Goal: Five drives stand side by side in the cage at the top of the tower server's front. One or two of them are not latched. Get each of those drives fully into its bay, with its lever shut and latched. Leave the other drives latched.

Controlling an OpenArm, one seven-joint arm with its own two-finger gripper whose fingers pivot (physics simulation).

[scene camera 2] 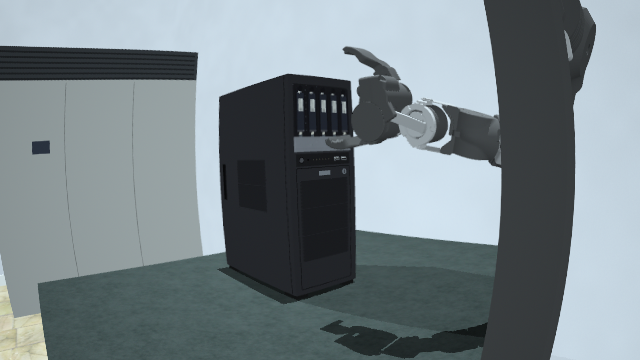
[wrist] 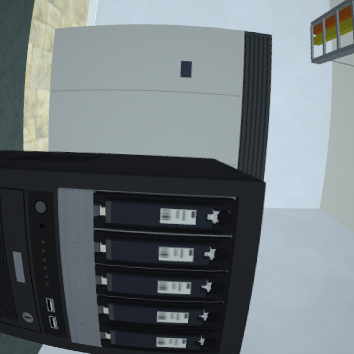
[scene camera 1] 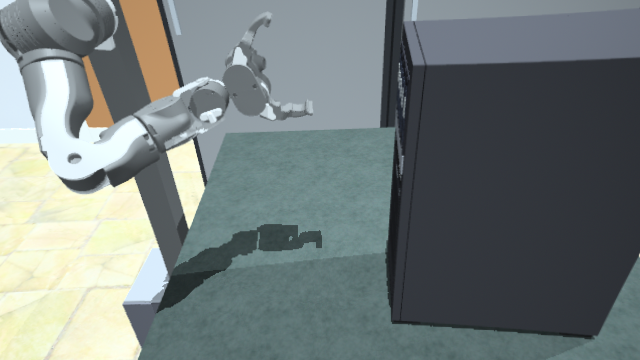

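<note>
The tower server (scene camera 1: 500,190) (scene camera 2: 255,135) (wrist: 246,240) stands upright, its front facing the arm. Five dark blue drives with white labels sit side by side in its cage; the middle drive (scene camera 2: 323,119) (wrist: 135,284) and the one at the top of the wrist view (wrist: 135,212) look alike. All five levers look shut and lie in line in the wrist view; whether each is fully latched is too small to tell. In scene camera 1 the drives are seen edge-on. My gripper (scene camera 1: 290,62) (scene camera 2: 338,96) is wide open and empty, apart from the tower's front at about cage height. Its fingers do not show in the wrist view.
The tower stands on a green table top (scene camera 1: 300,170) (scene camera 2: 150,310). A silver strip (wrist: 77,265) and a panel with buttons and ports lie below the cage. A dark post (scene camera 2: 530,200) stands before the arm in scene camera 2. A grey cabinet (scene camera 2: 100,175) (wrist: 145,120) stands behind.
</note>
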